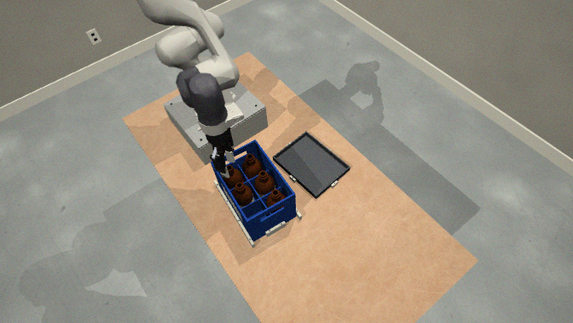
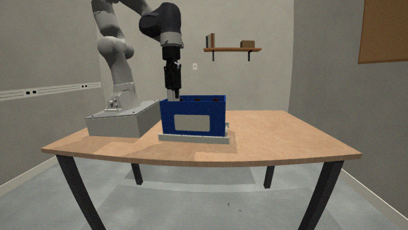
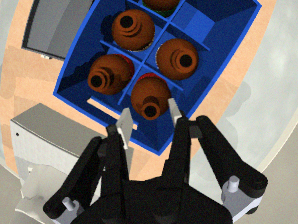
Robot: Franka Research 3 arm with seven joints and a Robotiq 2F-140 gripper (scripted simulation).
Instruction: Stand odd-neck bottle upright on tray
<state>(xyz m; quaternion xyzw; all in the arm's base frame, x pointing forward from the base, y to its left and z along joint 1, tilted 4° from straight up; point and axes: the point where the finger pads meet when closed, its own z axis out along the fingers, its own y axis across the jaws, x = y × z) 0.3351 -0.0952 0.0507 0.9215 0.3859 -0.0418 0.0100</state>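
The bottle lies 100 mm below my hand. Also, from my hand: blue crate (90 mm ahead, 50 mm to the left, 100 mm below); dark grey tray (60 mm ahead, 310 mm to the left, 170 mm below).
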